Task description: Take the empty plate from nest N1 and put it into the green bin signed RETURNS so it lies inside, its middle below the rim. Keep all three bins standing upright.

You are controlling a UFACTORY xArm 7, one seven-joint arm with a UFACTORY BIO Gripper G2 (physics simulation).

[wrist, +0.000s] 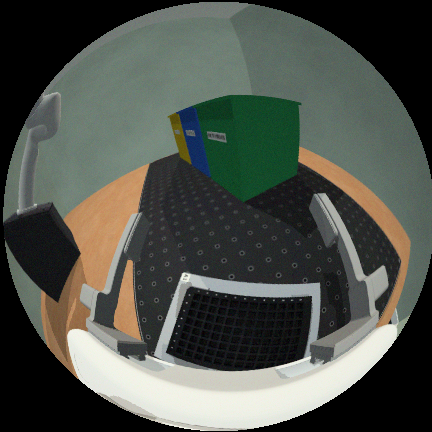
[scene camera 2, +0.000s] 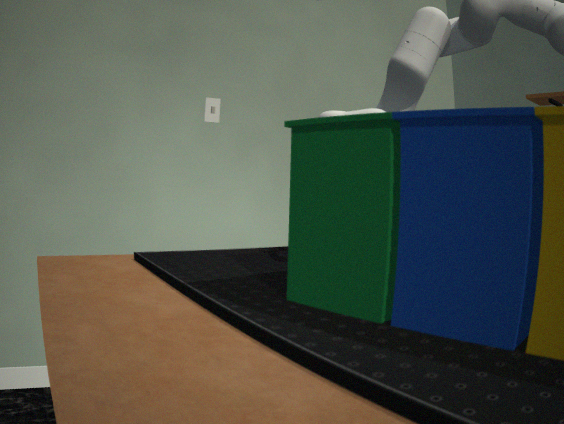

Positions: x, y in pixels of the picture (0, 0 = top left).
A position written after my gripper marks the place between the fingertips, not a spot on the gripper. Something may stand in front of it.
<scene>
my gripper: wrist 225, 208; not seen in scene camera 2 (hidden by a green bin)
green bin: wrist 251, 142; scene camera 2 345, 171
blue bin: wrist 188, 117; scene camera 2 471, 190
</scene>
